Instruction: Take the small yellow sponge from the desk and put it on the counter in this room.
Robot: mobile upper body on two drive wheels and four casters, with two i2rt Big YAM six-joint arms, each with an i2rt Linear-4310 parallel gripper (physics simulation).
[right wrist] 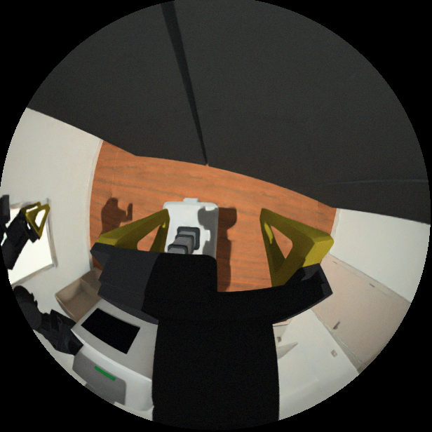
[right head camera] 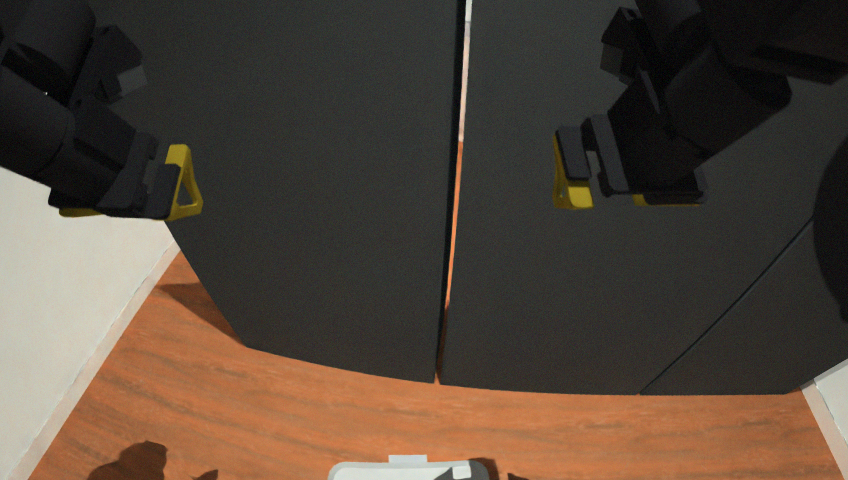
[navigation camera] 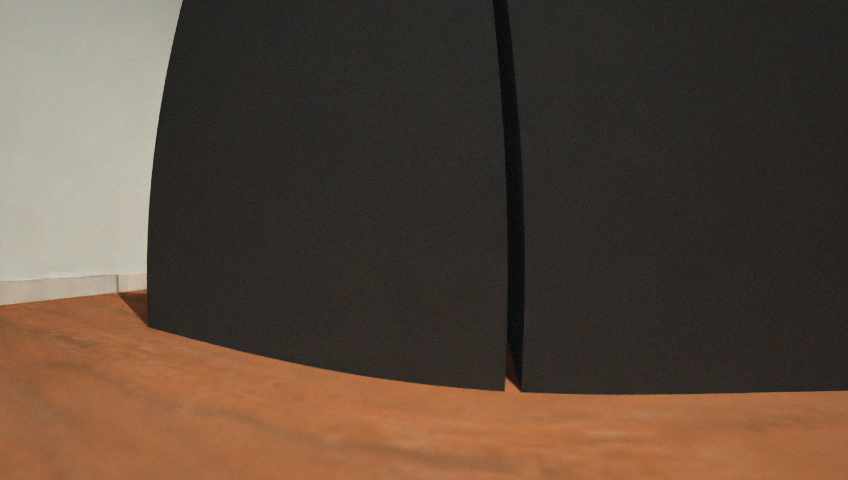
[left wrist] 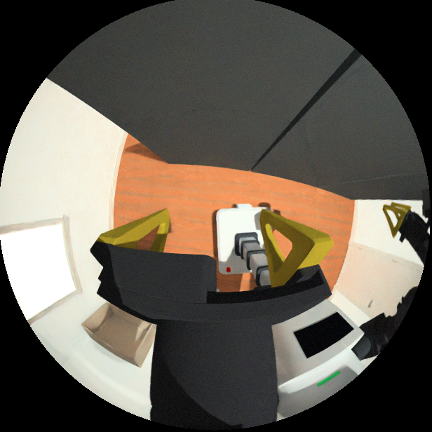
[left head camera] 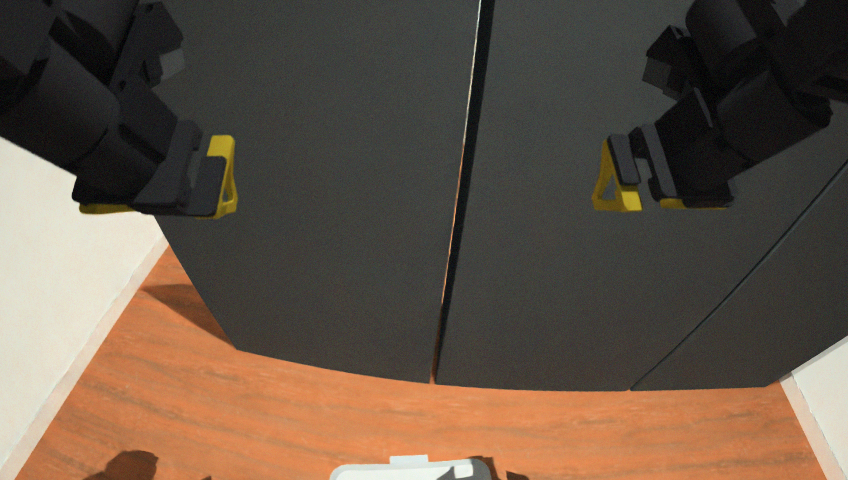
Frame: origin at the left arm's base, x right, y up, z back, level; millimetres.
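Seen in the pictures: left gripper, fingertip midpoint: (right head camera: 165, 206) (left head camera: 192, 203); right gripper, fingertip midpoint: (right head camera: 596, 200) (left head camera: 629, 202).
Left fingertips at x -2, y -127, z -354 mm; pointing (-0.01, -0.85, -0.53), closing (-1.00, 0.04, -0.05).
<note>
A point is followed by its place in that frame.
The small yellow sponge does not show in any current view, and I cannot make out the desk or a counter. My left gripper (left head camera: 157, 208) (right head camera: 127, 214) (left wrist: 214, 213) is open, with no object between its yellow fingers. My right gripper (left head camera: 654, 204) {y -132, x 446, z -354 mm} (right head camera: 615, 199) {y -132, x 446, z -354 mm} (right wrist: 214, 213) is open too, with no object between its fingers. In both head views the two grippers hang well apart in front of large dark panels.
Dark upright panels (left head camera: 333, 178) {y -391, x 68, z -761 mm} (right head camera: 321, 178) {y -388, x 57, z -763 mm} (left wrist: 210, 90) (right wrist: 300, 100) (navigation camera: 333, 208) {y -1118, x 50, z -764 mm}, split by a narrow gap, stand close ahead on the wooden floor (left head camera: 297, 416) {y -1410, x -225, z -564 mm} (navigation camera: 297, 428) {y -1410, x 62, z -609 mm}. A pale wall (left head camera: 53, 255) {y -877, x -1384, z -997 mm} (navigation camera: 65, 136) {y -705, x -1378, z -1028 mm} is at the left. A brown bookcase (left wrist: 140, 355) shows low in the left wrist view.
</note>
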